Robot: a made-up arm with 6 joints. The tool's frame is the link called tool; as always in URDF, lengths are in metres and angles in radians.
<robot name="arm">
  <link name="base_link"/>
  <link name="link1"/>
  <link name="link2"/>
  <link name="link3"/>
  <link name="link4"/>
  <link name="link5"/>
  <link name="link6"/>
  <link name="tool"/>
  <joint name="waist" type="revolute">
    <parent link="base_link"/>
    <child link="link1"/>
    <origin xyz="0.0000 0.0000 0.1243" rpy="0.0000 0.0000 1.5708"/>
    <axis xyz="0 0 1"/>
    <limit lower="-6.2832" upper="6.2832"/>
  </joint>
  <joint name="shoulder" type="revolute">
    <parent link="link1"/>
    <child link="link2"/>
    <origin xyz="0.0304 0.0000 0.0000" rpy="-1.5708 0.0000 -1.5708"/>
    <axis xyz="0 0 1"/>
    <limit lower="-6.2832" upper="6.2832"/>
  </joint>
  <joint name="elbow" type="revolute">
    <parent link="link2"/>
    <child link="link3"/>
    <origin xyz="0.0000 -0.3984 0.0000" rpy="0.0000 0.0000 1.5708"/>
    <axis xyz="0 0 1"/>
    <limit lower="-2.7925" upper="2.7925"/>
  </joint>
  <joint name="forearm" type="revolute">
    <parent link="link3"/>
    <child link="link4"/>
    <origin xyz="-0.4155 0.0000 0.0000" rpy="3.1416 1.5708 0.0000"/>
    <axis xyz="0 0 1"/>
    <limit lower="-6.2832" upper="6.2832"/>
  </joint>
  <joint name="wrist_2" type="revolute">
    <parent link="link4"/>
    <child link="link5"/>
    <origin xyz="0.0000 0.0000 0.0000" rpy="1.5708 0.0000 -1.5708"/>
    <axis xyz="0 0 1"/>
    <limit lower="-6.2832" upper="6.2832"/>
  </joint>
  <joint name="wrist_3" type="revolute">
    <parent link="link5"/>
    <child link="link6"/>
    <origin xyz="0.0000 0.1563 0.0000" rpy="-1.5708 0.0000 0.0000"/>
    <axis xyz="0 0 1"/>
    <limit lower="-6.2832" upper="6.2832"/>
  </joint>
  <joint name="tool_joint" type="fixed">
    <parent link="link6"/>
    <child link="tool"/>
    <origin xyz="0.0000 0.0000 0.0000" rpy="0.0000 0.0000 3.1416"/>
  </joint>
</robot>
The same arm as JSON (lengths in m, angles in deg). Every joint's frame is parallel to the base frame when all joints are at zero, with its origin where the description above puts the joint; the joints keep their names.
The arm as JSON. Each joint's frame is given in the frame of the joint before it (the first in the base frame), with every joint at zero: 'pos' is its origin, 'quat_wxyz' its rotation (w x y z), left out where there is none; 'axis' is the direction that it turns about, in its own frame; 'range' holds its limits. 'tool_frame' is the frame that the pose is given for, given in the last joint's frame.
{"length_unit": "m", "angle_unit": "deg", "joints": [
  {"joint": "waist", "pos": [0.0, 0.0, 0.1243], "axis": "+z", "range": [-360.0, 360.0]},
  {"joint": "shoulder", "pos": [0.0, 0.0304, 0.0], "axis": "+y", "range": [-360.0, 360.0]},
  {"joint": "elbow", "pos": [0.0, 0.0, 0.3984], "axis": "+y", "range": [-160.0, 160.0]},
  {"joint": "forearm", "pos": [0.0, 0.0, 0.4155], "axis": "+z", "range": [-360.0, 360.0]},
  {"joint": "wrist_2", "pos": [0.0, 0.0, 0.0], "axis": "+y", "range": [-360.0, 360.0]},
  {"joint": "wrist_3", "pos": [0.0, 0.0, 0.1563], "axis": "+z", "range": [-360.0, 360.0]}
], "tool_frame": {"pos": [0.0, 0.0, 0.0], "quat_wxyz": [1.0, -0.000004, -0.000002, 0.000002]}}

